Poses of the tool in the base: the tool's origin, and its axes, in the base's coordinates. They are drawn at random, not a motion.
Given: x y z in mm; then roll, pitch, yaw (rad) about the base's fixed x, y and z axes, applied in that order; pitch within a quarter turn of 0, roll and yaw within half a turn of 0.
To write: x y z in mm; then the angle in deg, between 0 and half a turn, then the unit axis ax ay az. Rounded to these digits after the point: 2 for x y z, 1 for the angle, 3 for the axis.
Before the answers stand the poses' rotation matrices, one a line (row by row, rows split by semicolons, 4 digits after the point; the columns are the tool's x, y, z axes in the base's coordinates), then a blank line. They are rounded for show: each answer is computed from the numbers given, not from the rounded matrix.
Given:
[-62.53, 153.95, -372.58, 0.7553, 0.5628, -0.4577]
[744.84, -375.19, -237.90, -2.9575, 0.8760, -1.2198]
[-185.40, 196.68, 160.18, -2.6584, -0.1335, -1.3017]
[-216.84, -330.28, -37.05, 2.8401, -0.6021, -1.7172]
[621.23, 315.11, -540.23, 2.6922, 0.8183, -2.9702]
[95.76, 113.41, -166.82, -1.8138, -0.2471, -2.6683]
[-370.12, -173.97, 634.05, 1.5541, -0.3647, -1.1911]
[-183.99, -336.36, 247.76, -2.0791, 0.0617, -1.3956]
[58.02, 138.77, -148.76, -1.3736, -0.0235, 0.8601]
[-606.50, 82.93, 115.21, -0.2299, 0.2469, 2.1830]
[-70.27, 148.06, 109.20, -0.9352, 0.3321, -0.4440]
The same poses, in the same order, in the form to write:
0.7587 0.6498 0.0456; -0.3737 0.4915 -0.7866; -0.5336 0.5798 0.6158
0.2201 -0.9715 -0.0878; -0.6012 -0.2060 0.7721; -0.7682 -0.1172 -0.6294
0.2635 -0.8372 0.4792; -0.9554 -0.2950 0.0099; 0.1331 -0.4605 -0.8776
-0.1202 -0.9201 -0.3727; -0.8153 0.3057 -0.4917; 0.5664 0.2447 -0.7870
-0.6734 -0.4661 0.5738; -0.1166 0.8334 0.5402; -0.7300 0.2969 -0.6156
-0.8630 -0.3210 0.3900; -0.4420 0.1060 -0.8907; 0.2446 -0.9411 -0.2333
0.3463 -0.1167 -0.9309; -0.8677 0.3374 -0.3651; 0.3567 0.9341 0.0156
0.1740 -0.4886 0.8550; -0.9828 -0.0318 0.1818; -0.0617 -0.8719 -0.4858
0.6522 -0.1335 -0.7462; 0.7577 0.1453 0.6362; 0.0235 -0.9803 0.1959
-0.5572 -0.7648 -0.3232; 0.7936 -0.6051 0.0638; -0.2444 -0.2210 0.9442
0.8537 0.0181 0.5205; -0.4061 0.6488 0.6436; -0.3260 -0.7607 0.5612

[-62.53, 153.95, -372.58, 64.3, 0.758, 0.321, -0.568]
[744.84, -375.19, -237.90, 143.9, -0.754, 0.577, 0.314]
[-185.40, 196.68, 160.18, 162.7, -0.789, 0.581, -0.198]
[-216.84, -330.28, -37.05, 143.2, 0.615, -0.784, 0.087]
[621.23, 315.11, -540.23, 136.7, -0.177, 0.951, 0.255]
[95.76, 113.41, -166.82, 174.4, -0.257, 0.743, -0.618]
[-370.12, -173.97, 634.05, 98.6, 0.657, -0.651, -0.380]
[-183.99, -336.36, 247.76, 132.2, -0.711, 0.619, -0.334]
[58.02, 138.77, -148.76, 90.2, -0.808, -0.385, 0.446]
[-606.50, 82.93, 115.21, 127.5, -0.180, -0.050, 0.982]
[-70.27, 148.06, 109.20, 57.9, -0.829, 0.500, -0.250]

